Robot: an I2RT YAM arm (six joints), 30 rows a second.
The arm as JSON. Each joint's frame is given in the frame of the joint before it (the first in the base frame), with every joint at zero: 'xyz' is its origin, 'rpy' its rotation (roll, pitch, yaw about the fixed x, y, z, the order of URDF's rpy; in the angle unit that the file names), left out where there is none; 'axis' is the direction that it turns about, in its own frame. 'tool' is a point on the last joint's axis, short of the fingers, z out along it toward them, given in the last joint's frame.
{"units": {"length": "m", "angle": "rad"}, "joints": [
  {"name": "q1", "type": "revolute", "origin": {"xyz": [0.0, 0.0, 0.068], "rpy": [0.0, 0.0, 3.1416]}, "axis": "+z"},
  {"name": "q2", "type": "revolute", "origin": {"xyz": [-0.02, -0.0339, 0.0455], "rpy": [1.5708, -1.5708, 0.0]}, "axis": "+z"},
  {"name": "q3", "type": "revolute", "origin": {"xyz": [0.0, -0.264, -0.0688], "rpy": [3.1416, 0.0, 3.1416]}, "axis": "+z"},
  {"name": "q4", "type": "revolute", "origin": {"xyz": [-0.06, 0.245, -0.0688]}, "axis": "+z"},
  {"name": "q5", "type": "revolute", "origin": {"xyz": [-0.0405, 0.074, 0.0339], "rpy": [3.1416, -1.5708, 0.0]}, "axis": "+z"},
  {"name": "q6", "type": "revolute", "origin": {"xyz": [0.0, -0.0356, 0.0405], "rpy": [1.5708, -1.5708, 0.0]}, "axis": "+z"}
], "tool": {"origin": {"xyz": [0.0, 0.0, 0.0]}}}
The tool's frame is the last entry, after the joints.
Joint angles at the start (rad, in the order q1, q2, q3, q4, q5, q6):
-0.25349, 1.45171, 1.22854, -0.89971, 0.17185, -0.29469
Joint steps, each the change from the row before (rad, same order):
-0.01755, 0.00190, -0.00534, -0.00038, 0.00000, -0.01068
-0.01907, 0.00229, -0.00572, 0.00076, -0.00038, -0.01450
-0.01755, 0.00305, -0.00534, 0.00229, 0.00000, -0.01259
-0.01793, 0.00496, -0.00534, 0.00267, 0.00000, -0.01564
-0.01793, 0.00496, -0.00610, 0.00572, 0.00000, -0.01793
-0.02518, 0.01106, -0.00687, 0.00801, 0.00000, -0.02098
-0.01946, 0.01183, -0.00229, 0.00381, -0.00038, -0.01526
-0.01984, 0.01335, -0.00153, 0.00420, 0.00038, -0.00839
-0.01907, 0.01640, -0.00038, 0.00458, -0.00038, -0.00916
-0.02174, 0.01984, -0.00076, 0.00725, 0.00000, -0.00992
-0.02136, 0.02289, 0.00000, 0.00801, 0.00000, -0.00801
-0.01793, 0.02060, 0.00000, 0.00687, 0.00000, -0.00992
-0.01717, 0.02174, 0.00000, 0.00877, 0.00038, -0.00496
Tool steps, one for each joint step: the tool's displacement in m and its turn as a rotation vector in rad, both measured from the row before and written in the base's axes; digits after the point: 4 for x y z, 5 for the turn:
-0.0016, -0.0048, -0.0021, -0.00192, 0.01030, -0.00805
-0.0017, -0.0052, -0.0023, -0.00278, 0.01092, -0.00596
-0.0014, -0.0049, -0.0023, -0.00251, 0.00941, -0.00627
-0.0012, -0.0050, -0.0028, -0.00281, 0.01176, -0.00388
-0.0011, -0.0051, -0.0029, -0.00400, 0.01028, -0.00177
-0.0011, -0.0074, -0.0047, -0.00300, 0.01552, -0.00621
-0.0004, -0.0059, -0.0037, -0.00033, 0.01403, -0.00546
-0.0004, -0.0062, -0.0039, 0.00148, 0.01251, -0.01233
0.0001, -0.0062, -0.0045, 0.00287, 0.01378, -0.01054
0.0001, -0.0073, -0.0055, 0.00322, 0.01510, -0.01261
0.0004, -0.0074, -0.0062, 0.00478, 0.01576, -0.01395
0.0003, -0.0063, -0.0057, 0.00425, 0.01517, -0.00870
0.0004, -0.0063, -0.0060, 0.00490, 0.01306, -0.01265

